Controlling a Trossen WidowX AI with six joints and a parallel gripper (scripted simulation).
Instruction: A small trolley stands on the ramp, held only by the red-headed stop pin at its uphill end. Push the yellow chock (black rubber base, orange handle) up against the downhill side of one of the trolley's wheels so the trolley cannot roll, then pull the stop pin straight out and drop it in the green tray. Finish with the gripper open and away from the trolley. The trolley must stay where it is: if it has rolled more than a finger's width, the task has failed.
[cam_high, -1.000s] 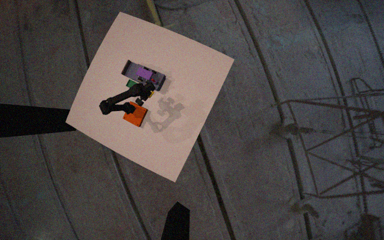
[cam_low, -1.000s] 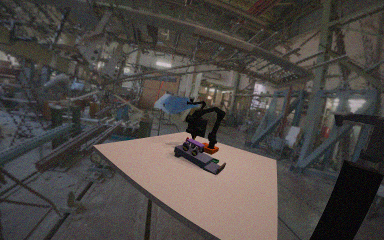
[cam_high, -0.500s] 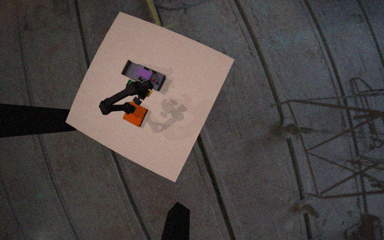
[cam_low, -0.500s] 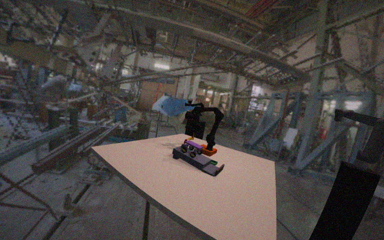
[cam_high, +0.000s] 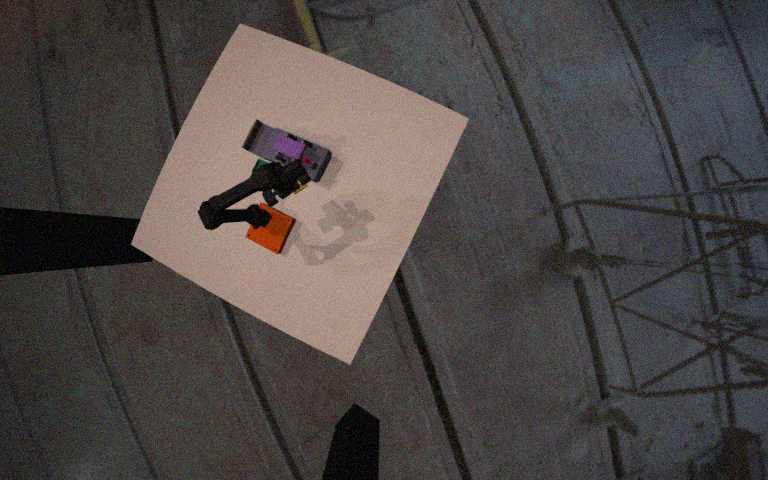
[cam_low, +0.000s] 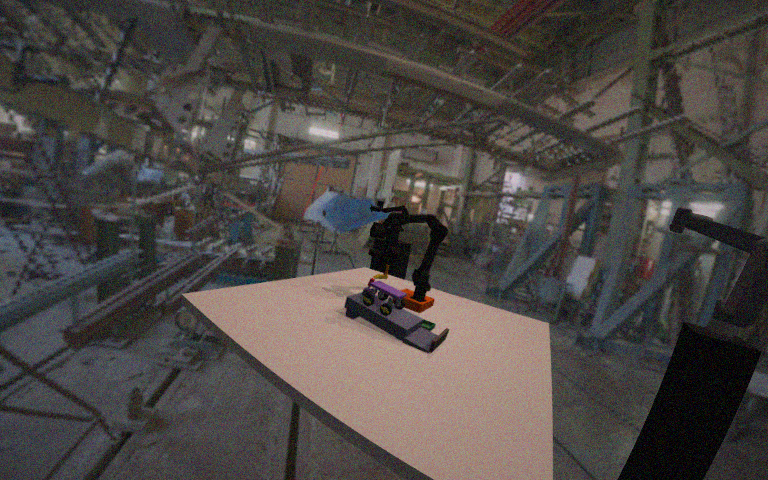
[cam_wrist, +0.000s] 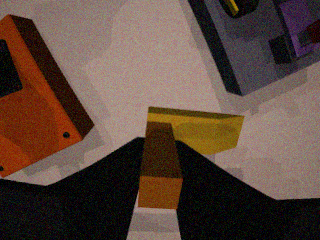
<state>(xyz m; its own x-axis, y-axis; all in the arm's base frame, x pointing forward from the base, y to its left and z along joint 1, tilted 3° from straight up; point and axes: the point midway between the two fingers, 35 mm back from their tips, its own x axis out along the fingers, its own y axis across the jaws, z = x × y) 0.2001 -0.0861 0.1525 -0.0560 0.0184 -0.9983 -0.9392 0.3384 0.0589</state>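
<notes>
Right now my gripper tip is 2 cm short of the yellow chock, 1 cm to the left of it and 1 cm above it. From my gripper tip the other things lie so: grey-purple ramp (14 cm to the left, 13 cm below, 13 cm ahead); then red-headed stop pin (13 cm ahead, 5 cm below, 4 cm to the left); then trolley (13 cm to the left, 13 cm ahead, 6 cm below).
</notes>
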